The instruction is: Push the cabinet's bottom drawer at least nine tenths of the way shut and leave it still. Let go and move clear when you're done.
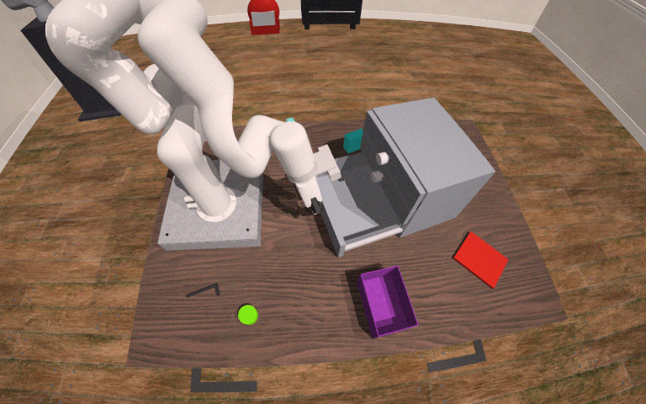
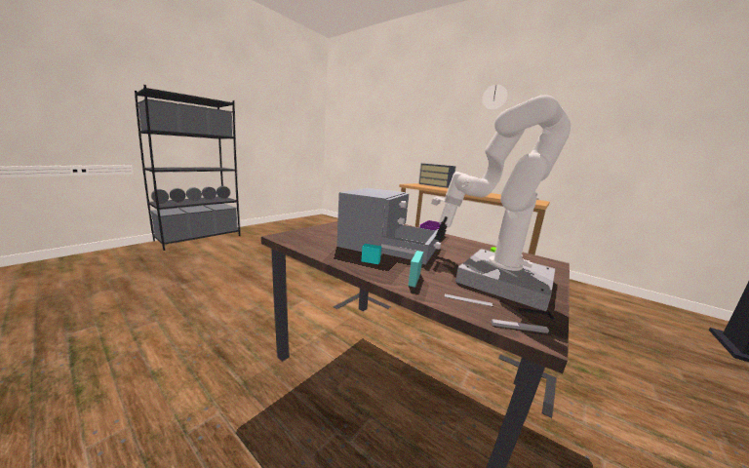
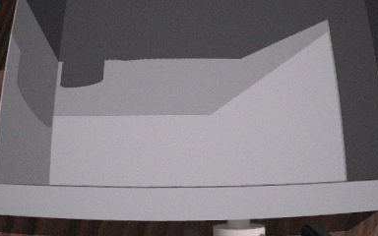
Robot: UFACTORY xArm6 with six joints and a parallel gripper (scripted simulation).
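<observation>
Right now my hand is 130 mm short of the bottom drawer, 70 mm above it and 30 mm to the right of it. The rest, counted from my hand: purple bin 290 mm to the right, 160 mm ahead, 80 mm below; teal cube 280 mm to the left, 170 mm ahead, 70 mm below; red flat block 510 mm ahead, 200 mm to the right, 100 mm below.
</observation>
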